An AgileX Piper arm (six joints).
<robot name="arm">
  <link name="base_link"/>
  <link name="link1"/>
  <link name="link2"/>
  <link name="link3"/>
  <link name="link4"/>
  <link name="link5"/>
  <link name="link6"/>
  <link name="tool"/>
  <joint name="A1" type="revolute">
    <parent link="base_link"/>
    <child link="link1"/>
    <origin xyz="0 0 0.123" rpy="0 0 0"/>
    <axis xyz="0 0 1"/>
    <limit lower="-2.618" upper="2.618"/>
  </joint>
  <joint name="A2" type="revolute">
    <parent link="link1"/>
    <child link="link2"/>
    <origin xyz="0 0 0" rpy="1.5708 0 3.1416"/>
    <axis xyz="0 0 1"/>
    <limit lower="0" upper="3.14"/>
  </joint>
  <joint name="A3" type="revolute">
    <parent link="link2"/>
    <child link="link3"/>
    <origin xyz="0.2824 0.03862 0" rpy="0 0 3.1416"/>
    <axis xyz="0 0 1"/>
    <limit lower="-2.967" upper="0"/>
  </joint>
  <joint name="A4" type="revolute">
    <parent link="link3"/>
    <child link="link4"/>
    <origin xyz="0.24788 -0.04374 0" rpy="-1.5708 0 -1.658"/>
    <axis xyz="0 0 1"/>
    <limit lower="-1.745" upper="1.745"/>
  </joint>
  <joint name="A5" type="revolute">
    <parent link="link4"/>
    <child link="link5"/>
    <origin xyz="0 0 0" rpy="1.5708 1.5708 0"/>
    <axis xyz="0 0 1"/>
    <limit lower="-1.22" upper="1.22"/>
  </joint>
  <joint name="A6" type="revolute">
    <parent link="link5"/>
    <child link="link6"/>
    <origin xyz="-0.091 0 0" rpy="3.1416 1.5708 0"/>
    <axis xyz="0 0 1"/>
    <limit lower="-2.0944" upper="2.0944"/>
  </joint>
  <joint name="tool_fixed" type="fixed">
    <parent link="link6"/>
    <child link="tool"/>
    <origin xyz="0 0 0" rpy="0 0 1.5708"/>
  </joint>
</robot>
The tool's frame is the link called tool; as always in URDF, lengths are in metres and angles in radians.
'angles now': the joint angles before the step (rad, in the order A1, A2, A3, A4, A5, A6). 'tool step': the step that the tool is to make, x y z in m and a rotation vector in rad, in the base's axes. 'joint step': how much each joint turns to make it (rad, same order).
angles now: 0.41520 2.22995 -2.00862 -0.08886 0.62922 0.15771
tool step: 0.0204 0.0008 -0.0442 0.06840 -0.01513 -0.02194
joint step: -0.02014 0.10096 -0.00016 0.05652 -0.14188 -0.00014
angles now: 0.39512 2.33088 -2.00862 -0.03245 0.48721 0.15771
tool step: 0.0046 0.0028 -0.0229 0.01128 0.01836 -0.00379
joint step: 0.00003 0.04667 -0.00050 0.01784 -0.03357 0.00004
